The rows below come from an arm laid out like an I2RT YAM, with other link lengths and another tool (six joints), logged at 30 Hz.
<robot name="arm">
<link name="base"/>
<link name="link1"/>
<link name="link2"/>
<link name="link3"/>
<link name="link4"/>
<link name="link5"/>
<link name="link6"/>
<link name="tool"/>
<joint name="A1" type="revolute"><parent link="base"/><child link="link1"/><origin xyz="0 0 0.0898" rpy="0 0 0"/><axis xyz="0 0 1"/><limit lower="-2.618" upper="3.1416"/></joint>
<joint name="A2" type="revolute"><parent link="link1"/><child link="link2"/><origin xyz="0.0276 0.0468 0.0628" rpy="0 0 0"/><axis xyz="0 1 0"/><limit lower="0" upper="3.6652"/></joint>
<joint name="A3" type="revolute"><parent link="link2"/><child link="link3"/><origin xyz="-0.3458 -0.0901 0" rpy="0 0 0"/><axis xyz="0 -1 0"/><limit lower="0" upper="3.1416"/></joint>
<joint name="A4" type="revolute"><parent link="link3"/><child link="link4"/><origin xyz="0.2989 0.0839 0.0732" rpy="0 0 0"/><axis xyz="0 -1 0"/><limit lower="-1.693" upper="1.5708"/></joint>
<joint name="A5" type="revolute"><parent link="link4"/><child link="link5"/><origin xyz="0.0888 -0.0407 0.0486" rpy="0 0 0"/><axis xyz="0 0 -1"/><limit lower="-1.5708" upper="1.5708"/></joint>
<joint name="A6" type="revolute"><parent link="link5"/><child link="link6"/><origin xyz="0.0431 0 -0.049" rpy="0 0 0"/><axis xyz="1 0 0"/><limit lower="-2.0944" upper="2.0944"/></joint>
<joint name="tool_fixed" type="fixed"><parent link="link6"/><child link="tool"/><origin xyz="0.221 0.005 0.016" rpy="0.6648 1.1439 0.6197"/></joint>
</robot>
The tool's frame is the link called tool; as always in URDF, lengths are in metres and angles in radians.
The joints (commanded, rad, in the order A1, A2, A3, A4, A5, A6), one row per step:
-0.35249, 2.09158, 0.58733, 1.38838, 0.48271, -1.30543
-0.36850, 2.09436, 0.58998, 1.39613, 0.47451, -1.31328
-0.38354, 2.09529, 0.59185, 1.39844, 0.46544, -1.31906
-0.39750, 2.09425, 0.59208, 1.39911, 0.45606, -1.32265
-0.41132, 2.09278, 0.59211, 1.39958, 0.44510, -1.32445
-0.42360, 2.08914, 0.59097, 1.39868, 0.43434, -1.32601
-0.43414, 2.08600, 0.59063, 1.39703, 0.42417, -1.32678
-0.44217, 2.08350, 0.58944, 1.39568, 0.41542, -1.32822
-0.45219, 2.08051, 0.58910, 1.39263, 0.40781, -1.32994
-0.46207, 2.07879, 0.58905, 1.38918, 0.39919, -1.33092
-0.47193, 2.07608, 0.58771, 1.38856, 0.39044, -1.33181
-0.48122, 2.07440, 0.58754, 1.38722, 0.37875, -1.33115
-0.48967, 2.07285, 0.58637, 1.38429, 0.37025, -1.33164
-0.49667, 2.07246, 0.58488, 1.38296, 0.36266, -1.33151
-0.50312, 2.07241, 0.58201, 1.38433, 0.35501, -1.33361
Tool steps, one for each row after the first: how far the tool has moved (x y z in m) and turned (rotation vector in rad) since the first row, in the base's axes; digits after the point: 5 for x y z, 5 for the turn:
-0.00260, -0.00754, 0.00179, -0.00703, -0.00163, -0.00708
-0.00521, -0.01423, 0.00259, -0.01114, -0.00068, -0.01255
-0.00798, -0.02004, 0.00337, -0.01333, -0.00015, -0.01684
-0.01054, -0.02544, 0.00427, -0.01425, -0.00103, -0.01960
-0.01301, -0.02987, 0.00554, -0.01492, -0.00175, -0.02104
-0.01483, -0.03355, 0.00662, -0.01498, -0.00263, -0.02139
-0.01634, -0.03602, 0.00705, -0.01513, -0.00188, -0.02058
-0.01857, -0.03984, 0.00758, -0.01541, -0.00053, -0.02286
-0.02056, -0.04340, 0.00734, -0.01451, 0.00145, -0.02406
-0.02281, -0.04677, 0.00809, -0.01464, 0.00107, -0.02514
-0.02404, -0.04942, 0.00849, -0.01324, -0.00012, -0.02286
-0.02592, -0.05204, 0.00785, -0.01164, 0.00213, -0.02280
-0.02754, -0.05401, 0.00692, -0.00973, 0.00382, -0.02225
-0.02927, -0.05550, 0.00606, -0.00972, 0.00628, -0.02087

